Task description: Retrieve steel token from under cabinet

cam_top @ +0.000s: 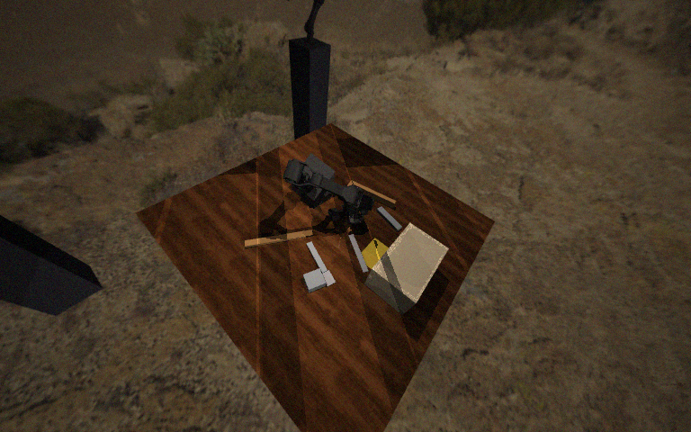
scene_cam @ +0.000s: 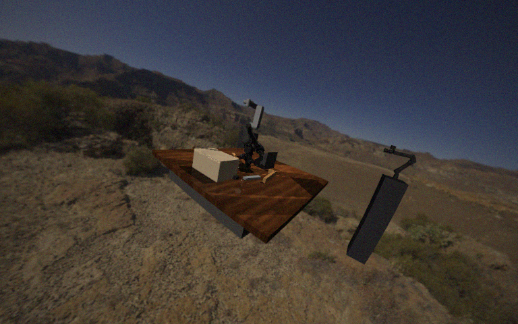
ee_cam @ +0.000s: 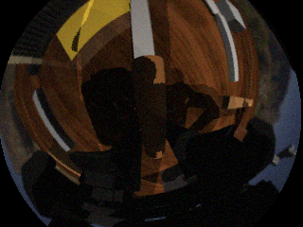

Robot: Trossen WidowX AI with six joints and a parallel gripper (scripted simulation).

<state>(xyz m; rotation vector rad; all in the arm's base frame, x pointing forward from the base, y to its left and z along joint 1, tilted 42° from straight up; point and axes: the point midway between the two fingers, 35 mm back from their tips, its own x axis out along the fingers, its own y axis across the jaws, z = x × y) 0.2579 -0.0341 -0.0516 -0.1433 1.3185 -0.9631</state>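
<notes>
My gripper tip is 8 cm short of the grey scraper and 26 cm to the left of it. The rest, counted from my gripper tip: steel token: 33 cm ahead, 6 cm to the right, 1 cm below; wooden stick: 16 cm behind, 29 cm to the right; grey bar: 14 cm ahead, 18 cm to the left.
</notes>
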